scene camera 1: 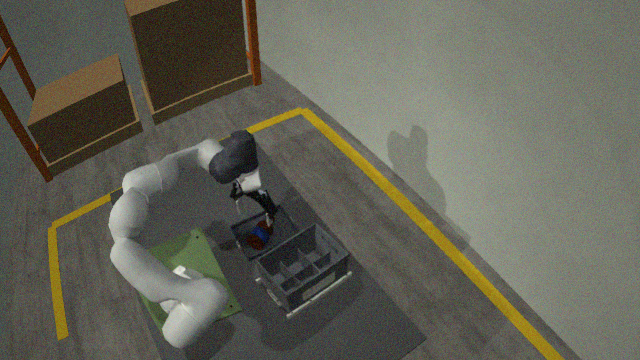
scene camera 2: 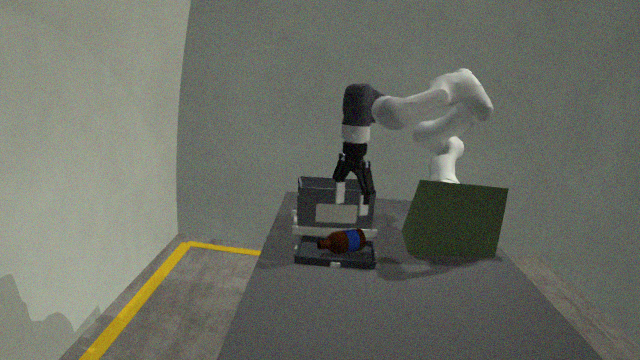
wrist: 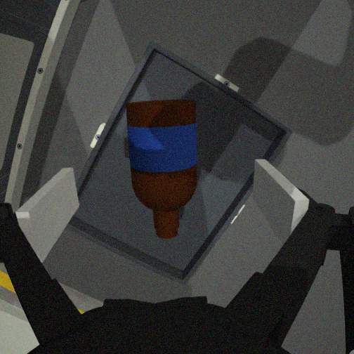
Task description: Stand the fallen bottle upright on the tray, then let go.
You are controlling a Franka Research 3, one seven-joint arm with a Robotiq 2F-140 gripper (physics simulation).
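The brown bottle with a blue band [scene camera 1: 260, 234] [scene camera 2: 348, 241] [wrist: 163, 150] lies on its side in the shallow dark tray [scene camera 1: 283, 226] [scene camera 2: 310, 259] [wrist: 135, 235]. In the wrist view its neck points toward the bottom and its base toward the top. In scene camera 2 the neck points left and the base lies to the right. My gripper [scene camera 1: 254, 213] [scene camera 2: 352, 205] [wrist: 163, 183] is open and empty, its fingers spread wide above the bottle and apart from it.
A grey crate with compartments [scene camera 1: 300, 300] [scene camera 2: 320, 195] and a pale bar stands right beside the tray. A green panel [scene camera 1: 200, 250] [scene camera 2: 457, 220] is near the arm's base. Large brown boxes [scene camera 1: 187, 55] [scene camera 1: 82, 130] stand in the background in scene camera 1.
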